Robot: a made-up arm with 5 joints. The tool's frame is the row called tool.
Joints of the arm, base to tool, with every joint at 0 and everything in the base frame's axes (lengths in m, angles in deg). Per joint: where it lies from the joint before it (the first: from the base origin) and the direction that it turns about. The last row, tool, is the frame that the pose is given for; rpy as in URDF.
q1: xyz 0.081 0 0.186 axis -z
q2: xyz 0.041 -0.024 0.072 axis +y
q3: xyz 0.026 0 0.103 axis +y
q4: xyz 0.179 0 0.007 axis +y
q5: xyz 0.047 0.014 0 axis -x
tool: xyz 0 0 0 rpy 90 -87.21 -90
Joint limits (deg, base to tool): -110..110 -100..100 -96.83..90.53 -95..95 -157.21..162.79
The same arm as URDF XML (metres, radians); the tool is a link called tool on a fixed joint. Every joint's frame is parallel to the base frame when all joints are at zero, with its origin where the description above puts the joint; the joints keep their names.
<robot name="arm">
  <joint name="tool_joint" type="fixed">
    <parent link="link5"/>
    <child link="tool"/>
    <origin xyz="0 0 0" rpy="1.5708 -1.5221 -1.5708"/>
  </joint>
  <joint name="q5" type="revolute">
    <parent link="link4"/>
    <child link="link5"/>
    <origin xyz="0.047 0.014 0" rpy="0 0 0"/>
    <axis xyz="-1 0 0"/>
    <limit lower="-2.7438" upper="2.8412"/>
  </joint>
  <joint name="q4" type="revolute">
    <parent link="link3"/>
    <child link="link4"/>
    <origin xyz="0.179 0 0.007" rpy="0 0 0"/>
    <axis xyz="0 1 0"/>
    <limit lower="-1.6581" upper="1.6581"/>
  </joint>
  <joint name="q3" type="revolute">
    <parent link="link2"/>
    <child link="link3"/>
    <origin xyz="0.026 0 0.103" rpy="0 0 0"/>
    <axis xyz="0 1 0"/>
    <limit lower="-1.69" upper="1.58"/>
  </joint>
  <joint name="q2" type="revolute">
    <parent link="link1"/>
    <child link="link2"/>
    <origin xyz="0.041 -0.024 0.072" rpy="0 0 0"/>
    <axis xyz="0 1 0"/>
    <limit lower="-1.7453" upper="1.7453"/>
  </joint>
  <joint name="q1" type="revolute">
    <parent link="base"/>
    <child link="link1"/>
    <origin xyz="0.081 0 0.186" rpy="0 0 0"/>
    <axis xyz="0 0 -1"/>
    <limit lower="-1.9199" upper="1.9199"/>
  </joint>
  <link name="base"/>
  <link name="link1"/>
  <link name="link2"/>
  <link name="link3"/>
  <link name="link4"/>
  <link name="link5"/>
  <link name="tool"/>
</robot>

